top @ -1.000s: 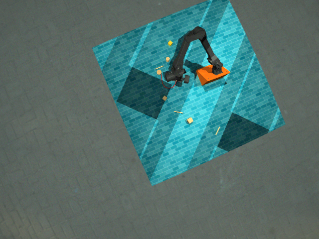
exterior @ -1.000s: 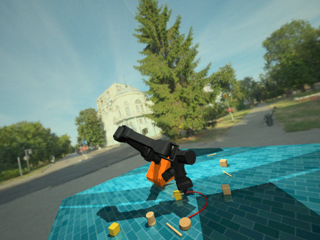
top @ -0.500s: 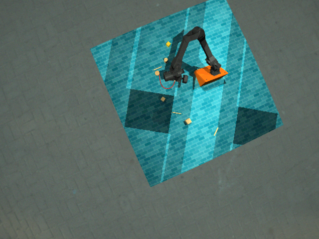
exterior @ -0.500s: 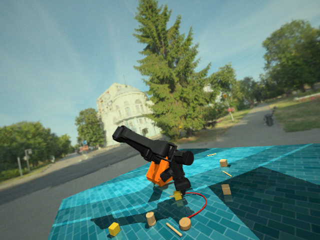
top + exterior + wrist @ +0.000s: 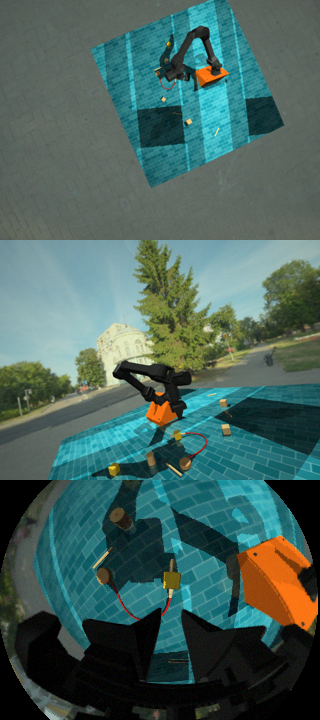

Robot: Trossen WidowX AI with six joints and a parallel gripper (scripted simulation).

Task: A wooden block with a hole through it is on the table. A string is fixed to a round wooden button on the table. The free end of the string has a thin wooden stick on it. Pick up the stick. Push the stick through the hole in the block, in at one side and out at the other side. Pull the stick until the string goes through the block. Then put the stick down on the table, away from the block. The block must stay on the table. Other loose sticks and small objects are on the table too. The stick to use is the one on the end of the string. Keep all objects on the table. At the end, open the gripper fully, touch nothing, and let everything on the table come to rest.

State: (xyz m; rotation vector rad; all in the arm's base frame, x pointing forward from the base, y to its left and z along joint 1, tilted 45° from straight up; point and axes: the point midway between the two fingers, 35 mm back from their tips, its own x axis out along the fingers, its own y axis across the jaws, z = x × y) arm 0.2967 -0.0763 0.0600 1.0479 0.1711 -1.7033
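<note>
The yellow cube lies 2 cm behind my gripper tip, 2 cm to the right of it and 7 cm below it. Round my gripper tip: wooden cylinder: 18 cm to the right, 7 cm below; then stick: 7 cm ahead, 15 cm to the right, 9 cm below; then round wooden button: 11 cm ahead, 12 cm to the right, 8 cm below.
</note>
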